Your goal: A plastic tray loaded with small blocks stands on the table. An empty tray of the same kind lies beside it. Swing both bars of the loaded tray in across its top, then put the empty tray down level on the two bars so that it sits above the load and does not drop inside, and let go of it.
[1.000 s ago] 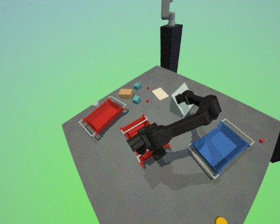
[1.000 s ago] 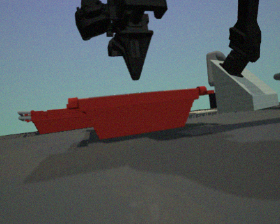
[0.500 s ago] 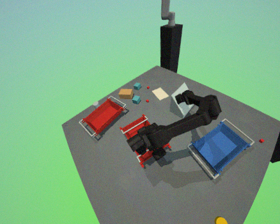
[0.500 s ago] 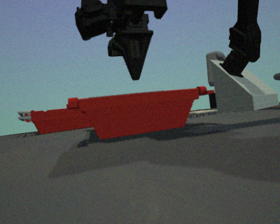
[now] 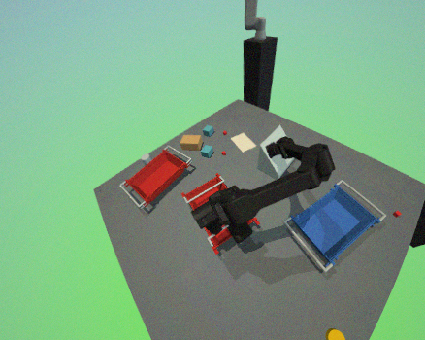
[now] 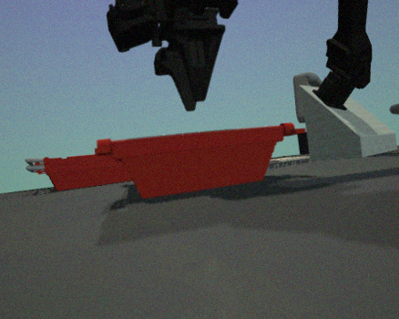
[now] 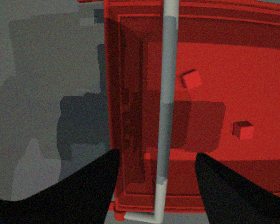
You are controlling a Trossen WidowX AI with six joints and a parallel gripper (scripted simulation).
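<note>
My gripper tip is 33 cm past the blue tray, 25 cm to the right of it and 5 cm above it. The rest, counted from my gripper tip: grey cylinder 13 cm ahead, 64 cm to the right, 6 cm below; cream sheet 42 cm behind, 37 cm to the right, 9 cm below; orange box 16 cm behind, 58 cm to the right, 6 cm below.
</note>
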